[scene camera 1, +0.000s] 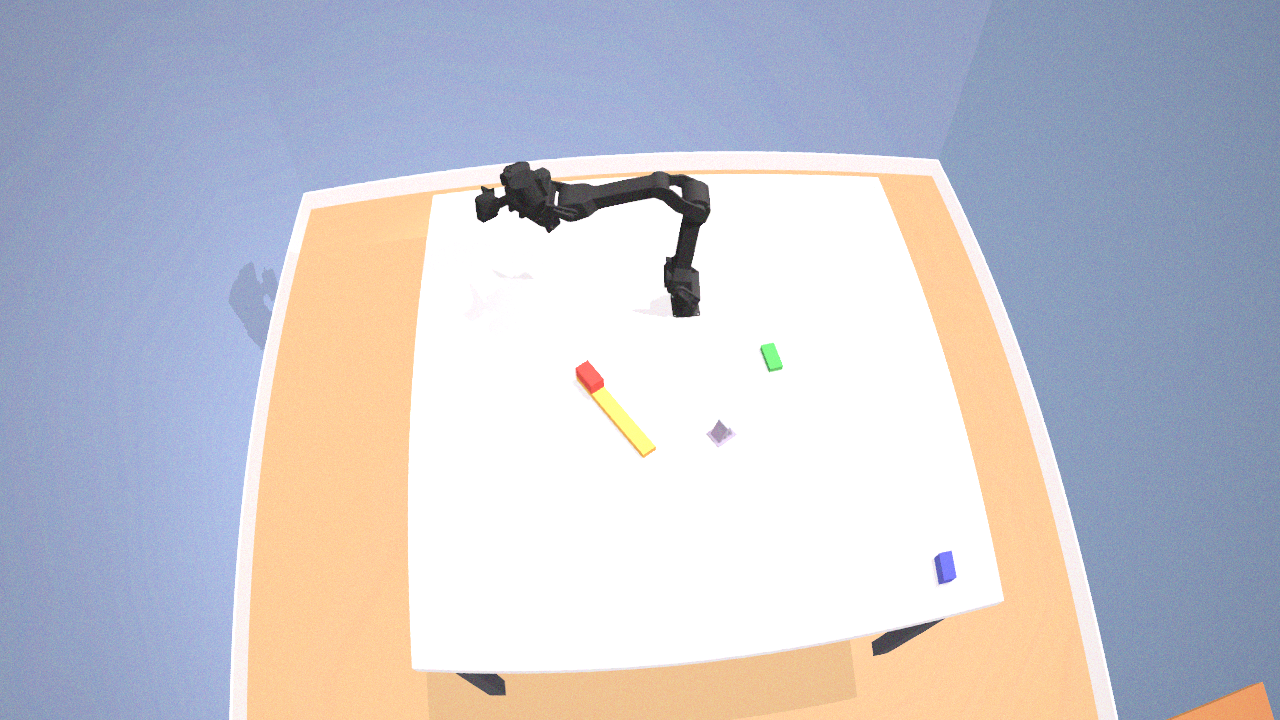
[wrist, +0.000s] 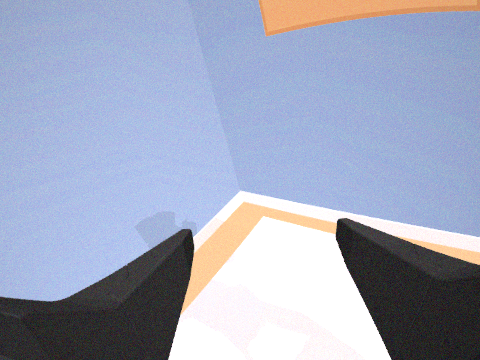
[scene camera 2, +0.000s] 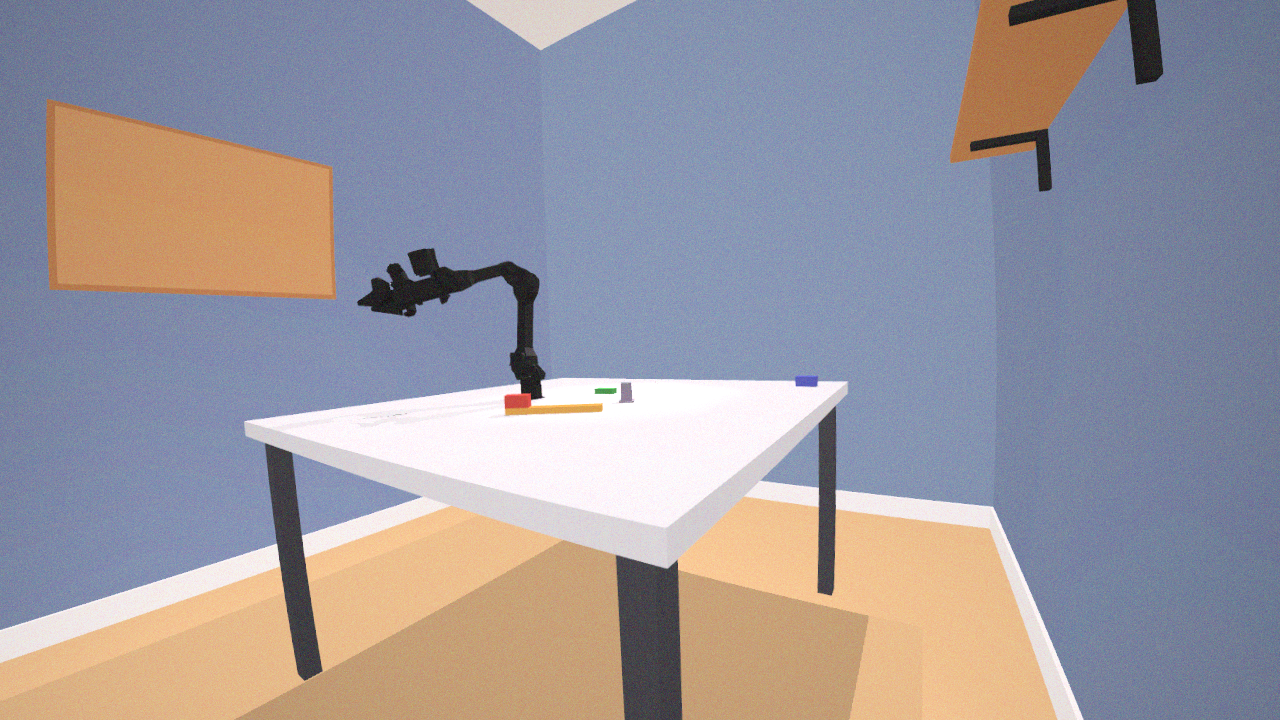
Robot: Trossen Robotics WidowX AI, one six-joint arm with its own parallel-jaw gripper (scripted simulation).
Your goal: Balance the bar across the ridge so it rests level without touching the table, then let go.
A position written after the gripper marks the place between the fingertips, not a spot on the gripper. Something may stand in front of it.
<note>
The gripper (scene camera 2: 364, 306) is open and holds nothing. Also in view: a bar (scene camera 1: 593, 383).
The bar is seen too in scene camera 2 (scene camera 2: 518, 403). The gripper is seen too in scene camera 1 (scene camera 1: 493, 182) and in the wrist view (wrist: 265, 234). The wrist view does not show the bar: it is out of frame.
</note>
